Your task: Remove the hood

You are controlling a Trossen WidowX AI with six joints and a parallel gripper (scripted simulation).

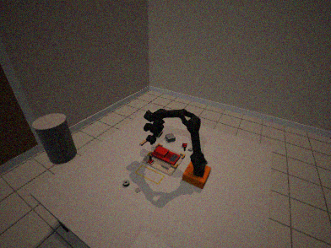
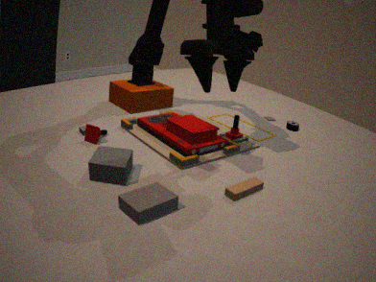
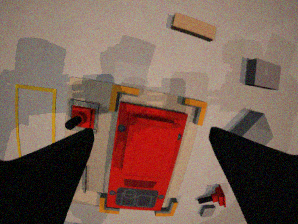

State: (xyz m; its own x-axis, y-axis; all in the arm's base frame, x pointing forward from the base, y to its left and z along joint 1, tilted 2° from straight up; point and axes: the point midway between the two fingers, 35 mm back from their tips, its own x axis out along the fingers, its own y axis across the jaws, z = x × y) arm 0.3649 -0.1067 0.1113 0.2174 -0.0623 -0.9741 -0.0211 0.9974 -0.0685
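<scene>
My gripper tip is now 90 mm above the red hood, 60 mm past it and 10 mm to the left of it. From my gripper tip the other things lie so: black wheel (330 mm to the left, 120 mm below, 40 mm ahead); tan block (140 mm ahead, 120 mm below, 80 mm to the right).
</scene>
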